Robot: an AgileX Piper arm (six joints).
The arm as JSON. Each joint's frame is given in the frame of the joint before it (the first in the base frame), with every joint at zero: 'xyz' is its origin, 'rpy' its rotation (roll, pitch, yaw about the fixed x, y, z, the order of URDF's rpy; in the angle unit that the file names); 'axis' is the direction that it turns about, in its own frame. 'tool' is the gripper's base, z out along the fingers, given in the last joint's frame.
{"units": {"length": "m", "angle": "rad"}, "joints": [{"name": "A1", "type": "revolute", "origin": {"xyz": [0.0, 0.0, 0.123], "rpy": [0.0, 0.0, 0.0]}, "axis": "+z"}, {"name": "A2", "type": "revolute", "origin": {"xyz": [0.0, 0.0, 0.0], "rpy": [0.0, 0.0, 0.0]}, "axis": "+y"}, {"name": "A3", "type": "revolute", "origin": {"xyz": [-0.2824, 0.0, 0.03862], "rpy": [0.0, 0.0, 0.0]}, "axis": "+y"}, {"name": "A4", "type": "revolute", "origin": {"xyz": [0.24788, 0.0, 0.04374], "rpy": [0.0, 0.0, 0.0]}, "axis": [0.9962, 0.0, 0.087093]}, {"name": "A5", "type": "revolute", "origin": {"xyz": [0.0, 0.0, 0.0], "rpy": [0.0, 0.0, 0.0]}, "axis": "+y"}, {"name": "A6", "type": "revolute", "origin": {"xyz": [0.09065, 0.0, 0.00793], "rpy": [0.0, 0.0, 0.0]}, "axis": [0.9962, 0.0, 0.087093]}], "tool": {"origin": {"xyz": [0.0, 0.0, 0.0], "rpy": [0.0, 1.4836, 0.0]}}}
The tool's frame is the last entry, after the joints.
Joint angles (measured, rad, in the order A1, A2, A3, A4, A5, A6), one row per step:
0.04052, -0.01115, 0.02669, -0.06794, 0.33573, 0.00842
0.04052, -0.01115, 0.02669, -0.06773, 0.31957, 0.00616
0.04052, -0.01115, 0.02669, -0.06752, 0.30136, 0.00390
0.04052, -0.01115, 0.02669, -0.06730, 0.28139, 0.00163
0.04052, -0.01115, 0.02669, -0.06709, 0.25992, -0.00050
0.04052, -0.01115, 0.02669, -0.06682, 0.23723, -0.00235
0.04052, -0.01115, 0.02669, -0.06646, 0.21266, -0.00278
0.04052, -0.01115, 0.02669, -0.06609, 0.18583, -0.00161
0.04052, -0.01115, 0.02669, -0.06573, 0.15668, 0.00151
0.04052, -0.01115, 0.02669, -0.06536, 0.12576, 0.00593
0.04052, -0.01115, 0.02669, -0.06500, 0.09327, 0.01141
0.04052, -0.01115, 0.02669, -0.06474, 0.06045, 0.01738
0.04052, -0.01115, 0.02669, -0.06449, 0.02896, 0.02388
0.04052, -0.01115, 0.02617, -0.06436, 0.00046, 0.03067
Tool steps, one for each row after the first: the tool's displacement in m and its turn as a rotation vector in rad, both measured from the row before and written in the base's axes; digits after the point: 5 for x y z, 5 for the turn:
0.00037, 0.00012, 0.00142, -0.00140, -0.01614, 0.00168
0.00039, 0.00013, 0.00161, -0.00134, -0.01819, 0.00178
0.00039, 0.00014, 0.00177, -0.00129, -0.01995, 0.00185
0.00038, 0.00015, 0.00191, -0.00111, -0.02145, 0.00187
0.00036, 0.00015, 0.00203, -0.00074, -0.02266, 0.00186
0.00034, 0.00017, 0.00220, 0.00081, -0.02450, 0.00172
0.00030, 0.00018, 0.00242, 0.00249, -0.02671, 0.00165
0.00026, 0.00019, 0.00263, 0.00450, -0.02896, 0.00163
0.00019, 0.00019, 0.00280, 0.00588, -0.03068, 0.00174
0.00010, 0.00020, 0.00295, 0.00699, -0.03220, 0.00193
0.00001, 0.00020, 0.00298, 0.00740, -0.03251, 0.00211
-0.00008, 0.00018, 0.00286, 0.00787, -0.03115, 0.00222
-0.00018, 0.00016, 0.00276, 0.00794, -0.02867, 0.00223

